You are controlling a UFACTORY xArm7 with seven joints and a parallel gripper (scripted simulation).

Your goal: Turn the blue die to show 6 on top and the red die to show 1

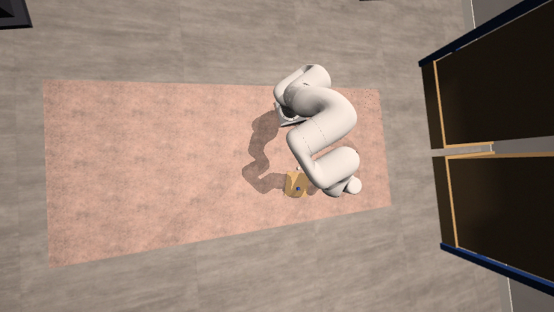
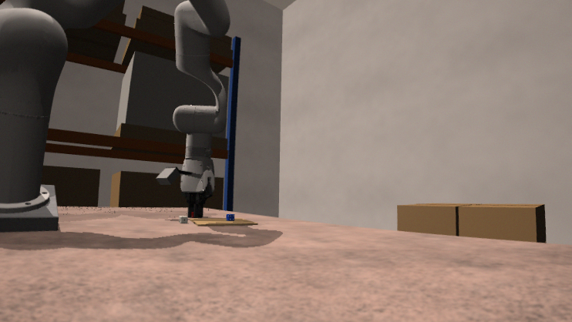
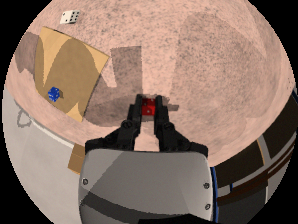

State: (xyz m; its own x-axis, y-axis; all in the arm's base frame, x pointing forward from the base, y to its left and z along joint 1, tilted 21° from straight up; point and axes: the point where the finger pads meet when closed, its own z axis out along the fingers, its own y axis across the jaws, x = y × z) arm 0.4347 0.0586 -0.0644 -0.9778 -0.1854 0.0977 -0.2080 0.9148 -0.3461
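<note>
The tan mat lies 150 mm to the right of my hand, 20 mm below it and 20 mm behind it. From my hand the other things lie so: red die 10 mm below; blue die 150 mm to the right, 10 mm below, 10 mm ahead; white die 110 mm to the right, 100 mm behind, 10 mm below.
</note>
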